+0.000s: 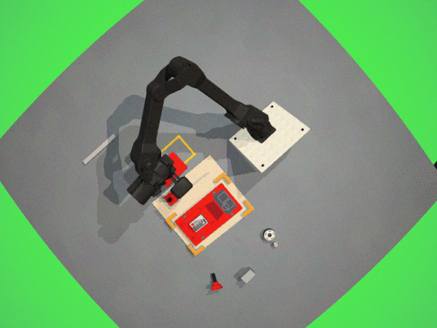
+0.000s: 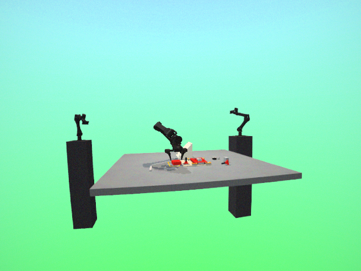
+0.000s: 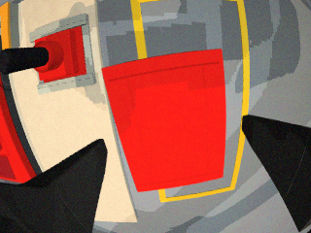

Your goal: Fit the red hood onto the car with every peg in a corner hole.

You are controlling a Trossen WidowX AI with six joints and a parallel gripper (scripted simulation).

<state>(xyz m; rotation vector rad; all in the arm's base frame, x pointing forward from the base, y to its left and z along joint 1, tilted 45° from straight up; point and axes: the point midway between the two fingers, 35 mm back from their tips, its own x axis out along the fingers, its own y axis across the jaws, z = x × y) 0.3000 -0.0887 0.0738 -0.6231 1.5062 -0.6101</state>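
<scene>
Right now my gripper tip is 1 cm above the red hood. Round my gripper tip: grey bar 14 cm ahead, 22 cm to the right, 2 cm below; cream jig plate 1 cm ahead, 17 cm to the left, 2 cm below.
</scene>
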